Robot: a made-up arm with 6 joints. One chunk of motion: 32 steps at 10 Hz.
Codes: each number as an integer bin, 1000 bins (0 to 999) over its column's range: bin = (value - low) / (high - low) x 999, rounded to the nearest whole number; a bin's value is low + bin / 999 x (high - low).
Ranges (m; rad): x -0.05..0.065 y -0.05..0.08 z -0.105..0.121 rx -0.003..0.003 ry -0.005..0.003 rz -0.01..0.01
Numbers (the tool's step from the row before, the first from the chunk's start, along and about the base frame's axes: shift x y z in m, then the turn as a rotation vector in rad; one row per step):
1: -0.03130 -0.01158 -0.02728 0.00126 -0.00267 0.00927
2: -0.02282 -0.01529 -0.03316 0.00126 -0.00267 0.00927
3: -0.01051 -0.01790 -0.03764 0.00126 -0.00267 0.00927
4: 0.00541 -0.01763 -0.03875 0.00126 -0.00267 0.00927
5: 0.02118 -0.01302 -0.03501 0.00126 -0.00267 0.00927
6: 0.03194 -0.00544 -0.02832 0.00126 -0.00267 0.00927
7: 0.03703 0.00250 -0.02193 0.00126 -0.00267 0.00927
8: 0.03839 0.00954 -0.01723 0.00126 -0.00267 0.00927
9: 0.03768 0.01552 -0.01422 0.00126 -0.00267 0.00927
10: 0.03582 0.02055 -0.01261 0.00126 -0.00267 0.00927
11: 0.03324 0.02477 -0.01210 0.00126 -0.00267 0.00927
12: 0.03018 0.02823 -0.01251 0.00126 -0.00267 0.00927
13: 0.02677 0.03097 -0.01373 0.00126 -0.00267 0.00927
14: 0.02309 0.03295 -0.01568 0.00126 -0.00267 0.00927
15: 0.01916 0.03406 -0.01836 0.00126 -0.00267 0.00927
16: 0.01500 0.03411 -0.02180 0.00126 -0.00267 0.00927
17: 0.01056 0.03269 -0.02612 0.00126 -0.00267 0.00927
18: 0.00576 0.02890 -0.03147 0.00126 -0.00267 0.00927
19: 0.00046 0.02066 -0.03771 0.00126 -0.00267 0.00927
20: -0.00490 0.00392 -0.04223 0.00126 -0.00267 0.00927
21: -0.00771 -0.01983 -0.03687 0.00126 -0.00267 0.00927
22: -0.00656 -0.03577 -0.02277 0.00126 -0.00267 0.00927
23: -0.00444 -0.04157 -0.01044 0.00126 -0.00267 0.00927
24: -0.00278 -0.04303 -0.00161 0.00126 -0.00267 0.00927
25: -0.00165 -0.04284 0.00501 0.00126 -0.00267 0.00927
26: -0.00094 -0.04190 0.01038 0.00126 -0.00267 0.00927
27: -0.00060 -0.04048 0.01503 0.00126 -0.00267 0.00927
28: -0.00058 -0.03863 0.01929 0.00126 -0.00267 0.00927
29: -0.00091 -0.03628 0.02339 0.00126 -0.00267 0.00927
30: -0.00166 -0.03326 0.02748 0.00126 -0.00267 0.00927
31: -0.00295 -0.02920 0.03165 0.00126 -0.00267 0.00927
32: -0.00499 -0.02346 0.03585 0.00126 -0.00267 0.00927
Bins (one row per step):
1: 162 295 344 709 291 963
2: 236 267 318 709 291 963
3: 343 247 298 709 291 963
4: 481 249 293 709 291 963
5: 618 284 309 709 291 963
6: 712 342 339 709 291 963
7: 756 403 367 709 291 963
8: 768 458 388 709 291 963
9: 762 503 401 709 291 963
10: 746 542 408 709 291 963
11: 723 575 411 709 291 963
12: 697 601 409 709 291 963
13: 667 622 403 709 291 963
14: 635 637 395 709 291 963
15: 601 646 383 709 291 963
16: 565 646 368 709 291 963
17: 526 635 349 709 291 963
18: 484 606 325 709 291 963
19: 438 543 297 709 291 963
20: 392 414 277 709 291 963
21: 367 232 301 709 291 963
22: 377 109 363 709 291 963
23: 396 65 418 709 291 963
24: 410 54 457 709 291 963
25: 420 55 486 709 291 963
26: 426 62 510 709 291 963
27: 429 73 531 709 291 963
28: 429 87 549 709 291 963
29: 426 105 568 709 291 963
30: 420 129 586 709 291 963
31: 409 160 604 709 291 963
32: 391 204 623 709 291 963

